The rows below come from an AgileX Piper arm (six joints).
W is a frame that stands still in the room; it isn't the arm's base.
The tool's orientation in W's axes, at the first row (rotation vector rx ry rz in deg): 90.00 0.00 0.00
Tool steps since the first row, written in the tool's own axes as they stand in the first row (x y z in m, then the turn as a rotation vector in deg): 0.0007 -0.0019 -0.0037 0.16 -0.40 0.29; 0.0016 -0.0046 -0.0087 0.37 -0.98 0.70; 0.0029 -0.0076 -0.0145 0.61 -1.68 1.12; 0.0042 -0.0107 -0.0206 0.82 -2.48 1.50; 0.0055 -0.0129 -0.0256 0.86 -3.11 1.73
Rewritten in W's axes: 0.0007 0.0037 -0.0019 0.16 -0.29 -0.40; 0.0016 0.0087 -0.0046 0.37 -0.70 -0.98; 0.0029 0.0145 -0.0076 0.61 -1.12 -1.68; 0.0042 0.0206 -0.0107 0.82 -1.50 -2.48; 0.0055 0.0256 -0.0129 0.86 -1.73 -3.11
